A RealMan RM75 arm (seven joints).
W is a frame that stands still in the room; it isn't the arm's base.
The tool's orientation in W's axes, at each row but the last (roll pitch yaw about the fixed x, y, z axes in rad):
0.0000 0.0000 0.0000
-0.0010 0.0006 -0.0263
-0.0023 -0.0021 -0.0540
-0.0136 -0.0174 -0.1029
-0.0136 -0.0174 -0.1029
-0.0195 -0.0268 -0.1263
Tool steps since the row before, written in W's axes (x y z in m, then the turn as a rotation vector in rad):
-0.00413 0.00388 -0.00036 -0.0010 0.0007 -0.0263
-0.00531 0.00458 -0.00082 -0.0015 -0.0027 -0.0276
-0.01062 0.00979 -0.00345 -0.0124 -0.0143 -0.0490
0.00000 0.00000 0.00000 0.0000 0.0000 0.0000
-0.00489 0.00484 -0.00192 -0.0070 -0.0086 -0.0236
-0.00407 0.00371 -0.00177 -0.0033 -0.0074 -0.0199
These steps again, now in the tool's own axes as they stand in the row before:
-0.00413 0.00388 -0.00036 -0.0010 0.0007 -0.0263
-0.00543 0.00444 -0.00082 -0.0014 -0.0027 -0.0276
-0.01114 0.00921 -0.00341 -0.0117 -0.0148 -0.0490
0.00000 0.00000 0.00000 0.0000 0.0000 0.0000
-0.00539 0.00434 -0.00177 -0.0065 -0.0090 -0.0236
-0.00455 0.00320 -0.00159 -0.0029 -0.0074 -0.0200

